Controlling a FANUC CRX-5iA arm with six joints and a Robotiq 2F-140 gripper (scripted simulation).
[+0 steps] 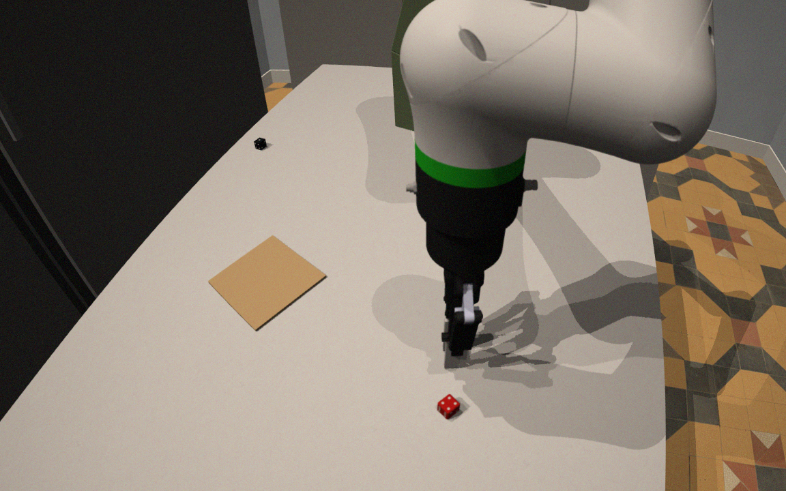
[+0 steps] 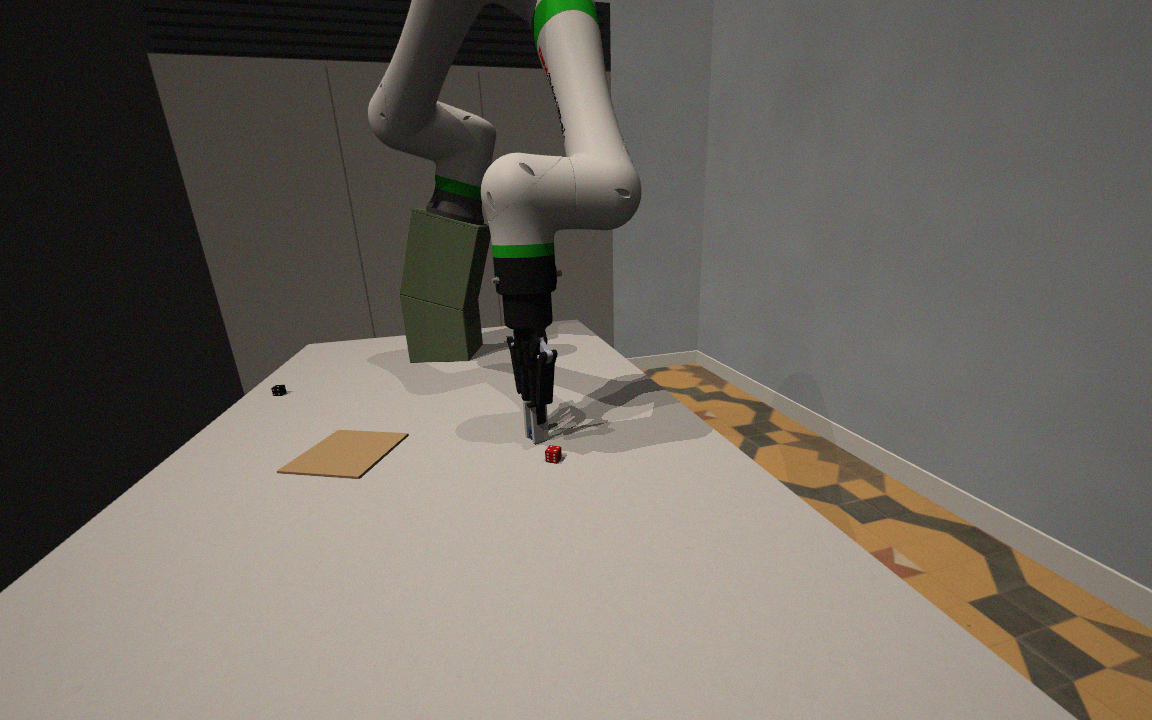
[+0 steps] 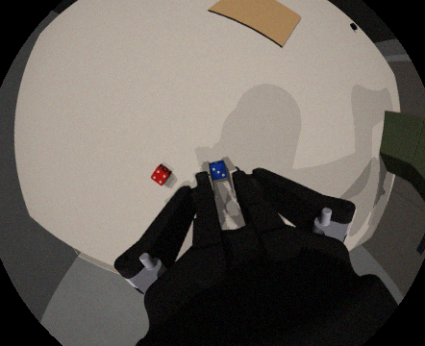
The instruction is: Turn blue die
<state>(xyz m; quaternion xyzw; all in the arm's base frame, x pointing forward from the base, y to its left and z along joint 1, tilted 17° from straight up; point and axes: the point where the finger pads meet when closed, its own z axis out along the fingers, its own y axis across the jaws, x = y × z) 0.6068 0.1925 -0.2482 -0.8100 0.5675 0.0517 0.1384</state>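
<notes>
Now: the mat 40 mm behind my hand, 310 mm to the right of it and 30 mm below it. Round my hand: blue die (20 mm below); then red die (80 mm ahead, 20 mm to the left, 20 mm below); then black die (380 mm behind, 540 mm to the right, 20 mm below).
</notes>
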